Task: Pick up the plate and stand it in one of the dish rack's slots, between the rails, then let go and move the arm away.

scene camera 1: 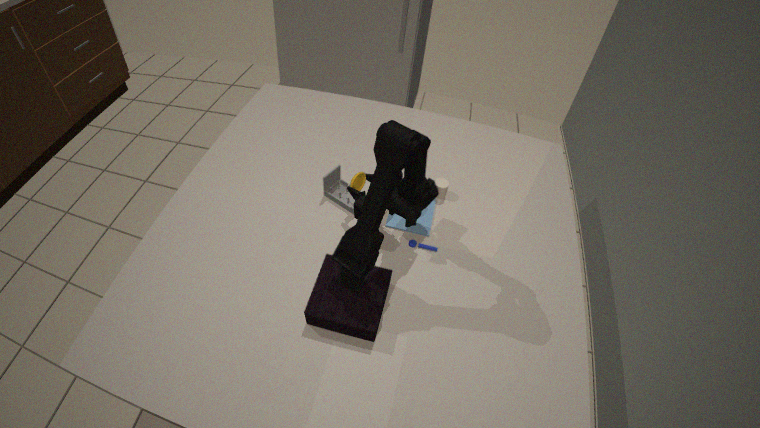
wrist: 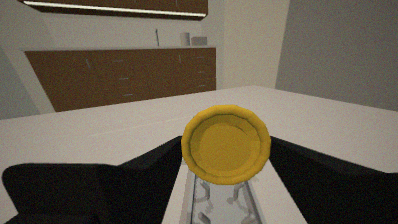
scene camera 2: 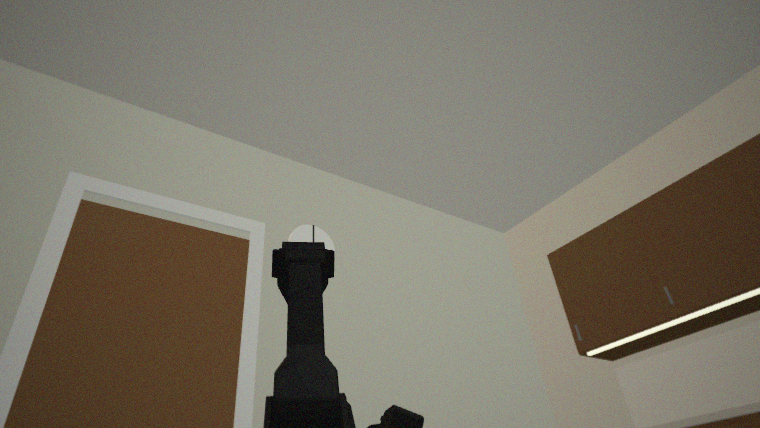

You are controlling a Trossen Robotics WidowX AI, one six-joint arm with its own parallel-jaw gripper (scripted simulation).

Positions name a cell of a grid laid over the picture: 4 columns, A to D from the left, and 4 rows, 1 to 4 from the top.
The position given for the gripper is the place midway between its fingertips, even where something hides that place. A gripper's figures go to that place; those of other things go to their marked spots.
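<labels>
The gripper (wrist: C3) is 0.11 m from the lens; a yellow plate (wrist: C3) is 0.09 m from the lens.
</labels>
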